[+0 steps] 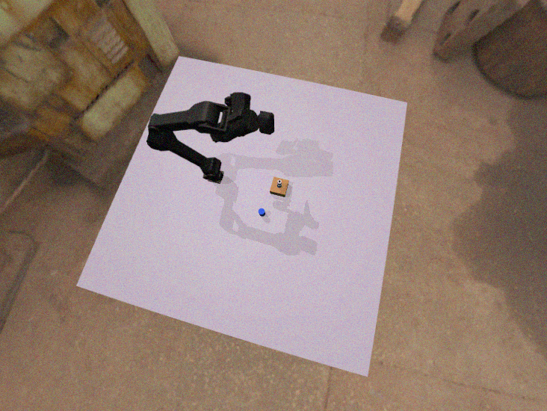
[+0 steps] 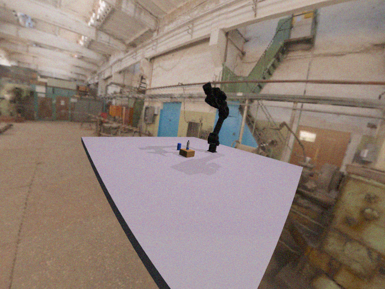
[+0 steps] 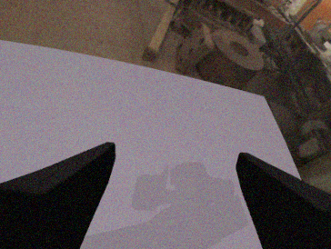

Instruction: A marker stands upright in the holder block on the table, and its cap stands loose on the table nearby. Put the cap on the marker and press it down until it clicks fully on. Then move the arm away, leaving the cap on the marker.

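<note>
Right now my gripper tip is 300 mm above the blue cap, 290 mm to the left of it and 60 mm short of it. From my gripper tip the other things lie so: holder block (300 mm below, 150 mm to the right, 110 mm ahead).
</note>
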